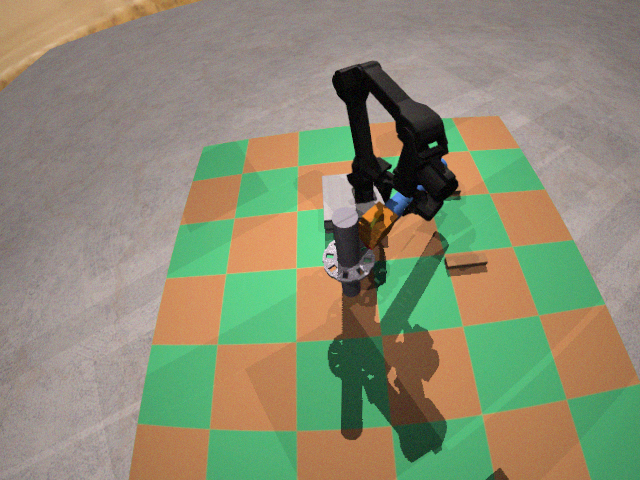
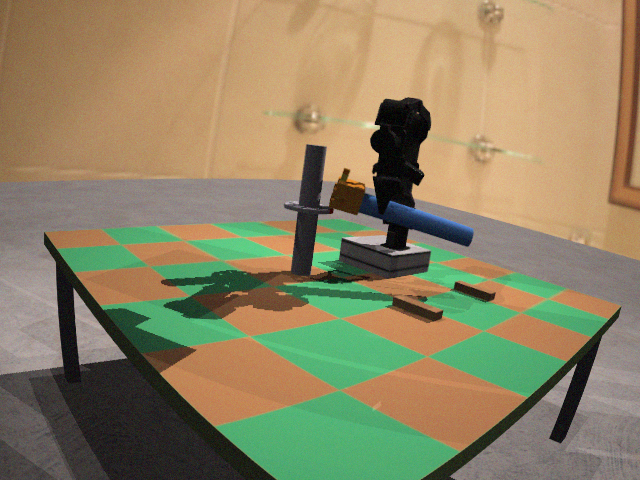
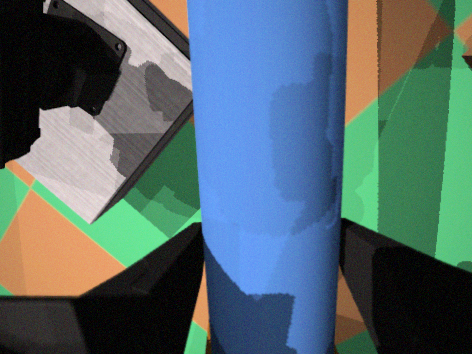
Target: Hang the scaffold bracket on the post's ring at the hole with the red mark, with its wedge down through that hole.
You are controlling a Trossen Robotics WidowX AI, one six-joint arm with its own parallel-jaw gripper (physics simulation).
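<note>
The scaffold bracket has a blue tube [image 1: 399, 203] [image 2: 431, 223] [image 3: 270, 125] and an orange head [image 1: 378, 221] [image 2: 347, 197]. A wedge [image 2: 345, 175] sticks up from the head. My gripper [image 1: 416, 197] [image 2: 384, 204] [image 3: 268, 230] is shut on the blue tube and holds the bracket up, tilted, with the head beside the post. The grey post [image 1: 346, 240] [image 2: 312, 175] stands upright and carries a holed ring [image 1: 329, 267] [image 2: 295, 206]. A red mark [image 2: 330, 210] shows at the ring's edge, close to the head's lower left. Whether head and ring touch is unclear; the wedge's lower end is hidden.
Two brown blocks lie on the checkered table, one nearer [image 1: 466, 262] [image 2: 417, 308] and one farther back [image 1: 454, 194] [image 2: 474, 290]. The arm's pale base [image 1: 337, 195] [image 2: 383, 254] [image 3: 75, 150] stands behind the post. The arm arches above the base.
</note>
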